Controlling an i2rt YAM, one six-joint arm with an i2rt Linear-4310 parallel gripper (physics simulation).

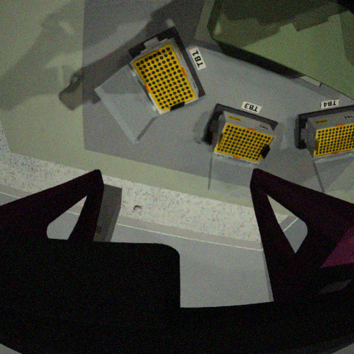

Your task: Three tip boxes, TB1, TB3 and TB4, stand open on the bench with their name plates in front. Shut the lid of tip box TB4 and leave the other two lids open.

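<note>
Tip box TB4 [334, 140] stands at the right edge, partly cut off, its yellow perforated tip rack showing and its clear lid [332, 172] open on the side away from its name plate [330, 104]. Tip box TB3 [244, 142] stands left of it, its clear lid [230, 175] open, with its name plate [251, 107]. Tip box TB1 [166, 77] stands turned at the upper middle, its clear lid [127, 102] open to the left, with its name plate [197, 58]. My gripper [176, 177] is open and empty, in front of and above the boxes' lid side.
A large green translucent-looking object [285, 40] stands at the upper right, behind the boxes. The boxes stand on a grey mat [120, 140]. A speckled strip [175, 215] runs along the bench's near side, with a dark grey block-like shape [111, 207] by the left finger. Shadows fall at upper left.
</note>
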